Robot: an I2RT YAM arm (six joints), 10 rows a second.
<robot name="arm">
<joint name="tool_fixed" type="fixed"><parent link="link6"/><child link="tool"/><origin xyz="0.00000 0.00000 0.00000" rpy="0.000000 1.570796 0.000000"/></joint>
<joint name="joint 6" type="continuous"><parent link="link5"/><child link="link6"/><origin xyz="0.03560 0.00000 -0.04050" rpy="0.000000 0.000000 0.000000"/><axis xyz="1 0 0"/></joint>
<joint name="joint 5" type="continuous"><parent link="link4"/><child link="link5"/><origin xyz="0.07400 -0.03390 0.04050" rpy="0.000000 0.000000 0.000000"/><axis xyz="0 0 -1"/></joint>
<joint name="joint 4" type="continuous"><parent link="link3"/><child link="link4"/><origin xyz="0.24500 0.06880 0.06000" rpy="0.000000 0.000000 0.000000"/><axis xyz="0 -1 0"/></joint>
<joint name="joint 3" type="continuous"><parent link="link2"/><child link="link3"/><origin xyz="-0.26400 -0.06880 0.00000" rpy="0.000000 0.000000 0.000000"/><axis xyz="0 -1 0"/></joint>
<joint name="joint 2" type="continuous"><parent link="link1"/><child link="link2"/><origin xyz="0.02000 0.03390 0.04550" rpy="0.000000 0.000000 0.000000"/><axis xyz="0 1 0"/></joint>
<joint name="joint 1" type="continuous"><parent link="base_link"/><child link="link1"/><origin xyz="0.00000 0.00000 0.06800" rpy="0.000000 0.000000 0.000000"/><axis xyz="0 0 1"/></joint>
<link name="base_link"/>
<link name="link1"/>
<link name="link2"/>
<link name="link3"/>
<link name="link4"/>
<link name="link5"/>
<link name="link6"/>
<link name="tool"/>
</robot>
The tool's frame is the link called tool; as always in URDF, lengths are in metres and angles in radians. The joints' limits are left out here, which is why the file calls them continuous.
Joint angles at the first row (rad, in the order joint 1, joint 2, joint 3, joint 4, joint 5, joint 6):
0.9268, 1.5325, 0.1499, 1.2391, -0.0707, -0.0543
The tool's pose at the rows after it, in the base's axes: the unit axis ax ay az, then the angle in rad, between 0 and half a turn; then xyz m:
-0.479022 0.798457 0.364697 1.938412 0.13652 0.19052 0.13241
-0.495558 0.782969 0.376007 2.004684 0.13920 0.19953 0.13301
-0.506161 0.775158 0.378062 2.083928 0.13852 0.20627 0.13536
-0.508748 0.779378 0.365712 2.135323 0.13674 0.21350 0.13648
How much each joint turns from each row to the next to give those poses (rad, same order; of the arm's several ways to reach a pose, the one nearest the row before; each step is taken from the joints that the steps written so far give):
0.0083, 0.0134, 0.0507, -0.0742, -0.0214, -0.0145
0.0042, 0.0009, 0.0451, -0.0879, -0.0610, 0.0018
0.0127, -0.0309, 0.0399, -0.1336, -0.0396, 0.0063
0.0243, -0.0125, 0.0363, -0.1035, 0.0149, 0.0061

